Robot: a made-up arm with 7 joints.
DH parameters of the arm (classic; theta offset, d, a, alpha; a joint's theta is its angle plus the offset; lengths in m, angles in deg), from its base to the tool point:
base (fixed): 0 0 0 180
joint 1: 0 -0.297 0 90
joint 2: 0 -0.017 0 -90
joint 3: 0 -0.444 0 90
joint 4: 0 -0.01 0 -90
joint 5: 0 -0.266 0 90
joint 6: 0 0 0 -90
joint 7: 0 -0.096 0 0
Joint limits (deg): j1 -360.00..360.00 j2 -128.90..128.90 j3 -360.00..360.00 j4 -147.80..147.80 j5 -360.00..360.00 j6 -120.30..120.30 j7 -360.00..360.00
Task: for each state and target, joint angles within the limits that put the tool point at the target. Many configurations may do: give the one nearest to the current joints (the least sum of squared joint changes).
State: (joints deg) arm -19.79 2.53 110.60 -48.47 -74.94 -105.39 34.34
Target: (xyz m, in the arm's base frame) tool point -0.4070 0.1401 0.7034
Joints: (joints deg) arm -11.63 -35.32 98.01 -59.20 -72.86 -102.63 34.34
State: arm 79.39 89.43 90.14 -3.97 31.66 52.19 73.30
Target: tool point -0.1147 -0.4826 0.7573
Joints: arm 76.50 54.51 105.20 35.70 31.57 79.34 73.30
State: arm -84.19 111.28 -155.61 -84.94 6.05 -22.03 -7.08
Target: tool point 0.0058 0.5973 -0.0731
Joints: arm -100.33 97.12 -160.53 -55.86 5.86 -13.05 -7.08
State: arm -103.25 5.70 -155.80 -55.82 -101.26 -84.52 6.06
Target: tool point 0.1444 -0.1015 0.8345
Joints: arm -100.83 -40.29 -134.38 -80.12 -92.54 -96.26 6.06
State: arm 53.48 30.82 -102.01 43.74 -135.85 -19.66 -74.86
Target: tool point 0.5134 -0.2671 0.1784
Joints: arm 57.43 84.24 -68.78 76.81 -135.69 -32.69 -74.86
